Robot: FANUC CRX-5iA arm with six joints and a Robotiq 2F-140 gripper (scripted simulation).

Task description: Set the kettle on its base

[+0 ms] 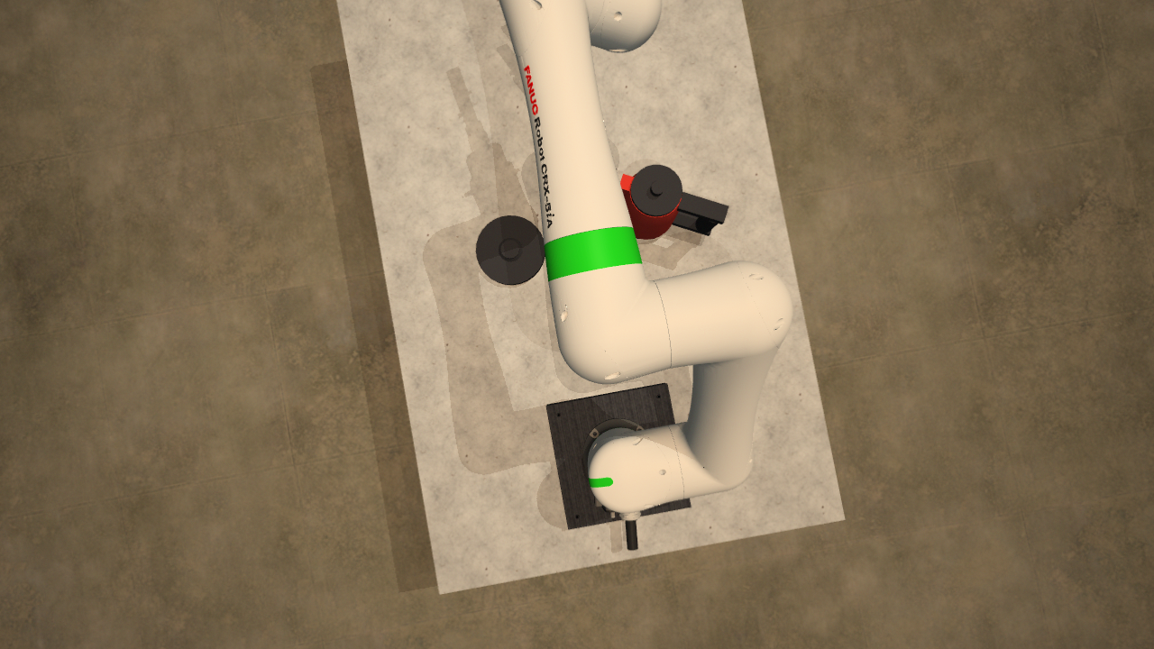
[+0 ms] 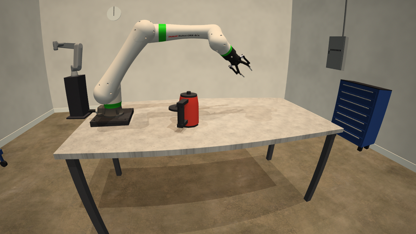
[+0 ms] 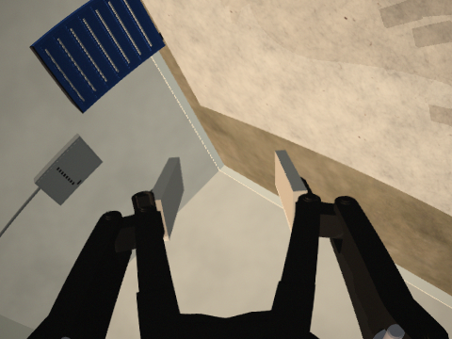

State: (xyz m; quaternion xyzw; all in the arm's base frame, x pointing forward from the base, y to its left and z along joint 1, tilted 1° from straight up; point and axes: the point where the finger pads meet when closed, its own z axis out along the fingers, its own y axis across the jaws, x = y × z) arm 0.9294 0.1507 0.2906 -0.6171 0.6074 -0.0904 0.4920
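Now: the red kettle 44 cm behind my hand, 28 cm to the right of it and 21 cm below it. Round my hand: round black base 49 cm behind, 29 cm below, 5 cm to the left.
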